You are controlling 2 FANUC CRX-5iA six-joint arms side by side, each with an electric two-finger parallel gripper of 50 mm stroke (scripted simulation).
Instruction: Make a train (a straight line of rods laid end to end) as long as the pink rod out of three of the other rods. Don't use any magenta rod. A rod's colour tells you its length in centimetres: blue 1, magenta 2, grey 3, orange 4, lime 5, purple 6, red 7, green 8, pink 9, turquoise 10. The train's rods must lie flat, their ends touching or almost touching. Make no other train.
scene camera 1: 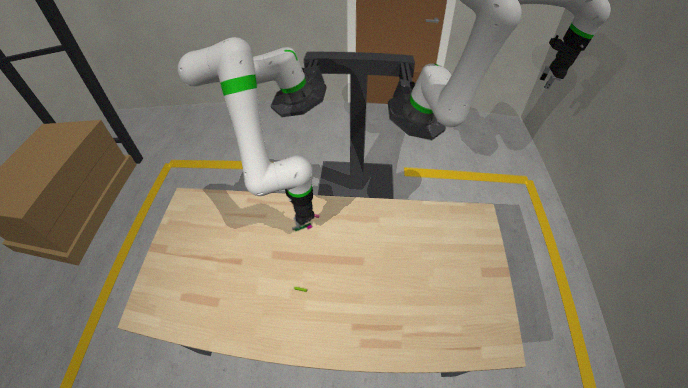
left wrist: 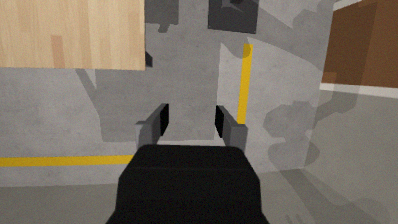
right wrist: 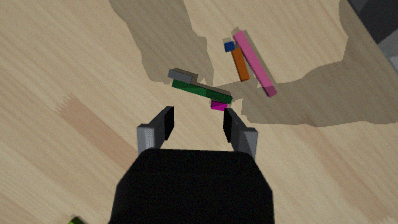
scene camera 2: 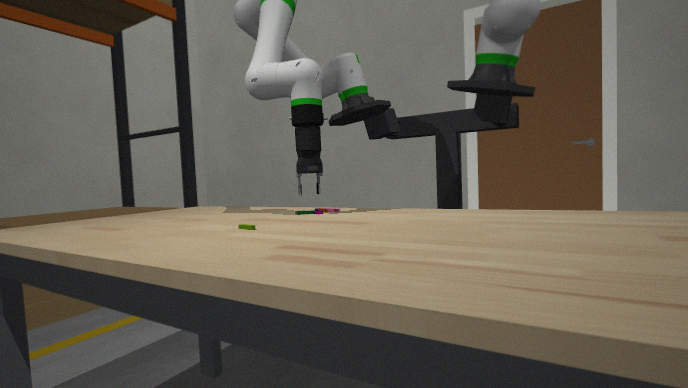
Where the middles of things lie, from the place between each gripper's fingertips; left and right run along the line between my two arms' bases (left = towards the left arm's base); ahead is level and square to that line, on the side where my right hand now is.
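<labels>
Pink rod [right wrist: 240,39]: 1 cm to the right of my right hand [scene camera 2: 309,194], 9 cm behind it, 7 cm below it.
From my left hand, pink rod: 46 cm ahead, 91 cm to the right, 65 cm below.
</labels>
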